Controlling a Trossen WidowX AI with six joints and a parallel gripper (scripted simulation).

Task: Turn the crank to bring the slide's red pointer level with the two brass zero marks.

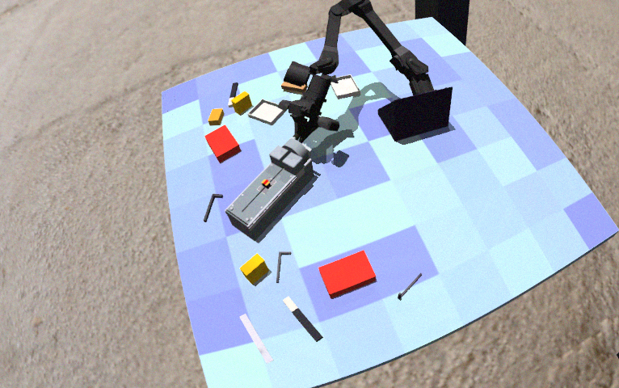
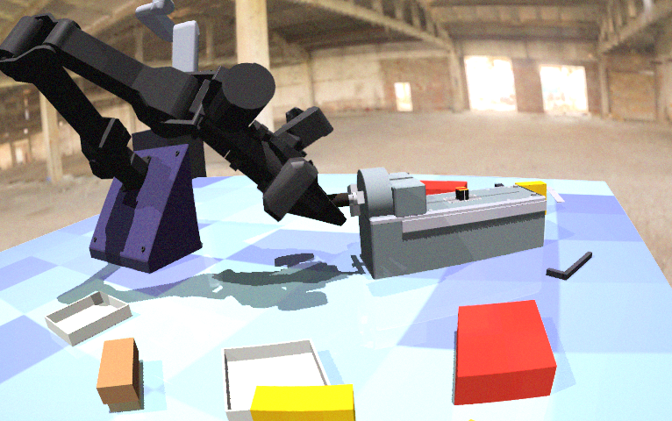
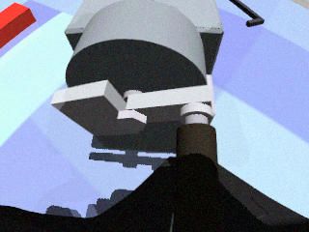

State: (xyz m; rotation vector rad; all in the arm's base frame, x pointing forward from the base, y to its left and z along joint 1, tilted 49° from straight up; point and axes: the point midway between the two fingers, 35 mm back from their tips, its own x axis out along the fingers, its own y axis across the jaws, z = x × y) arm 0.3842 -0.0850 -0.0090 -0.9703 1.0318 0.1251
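The red pointer lies 13 cm ahead of my gripper tip, 11 cm to the left of it and 1 cm above it. From my gripper tip the other things lie so: dark crank handle 2 cm above, 1 cm to the right, 1 cm behind; then tan block 32 cm to the right, 9 cm behind, 6 cm below.
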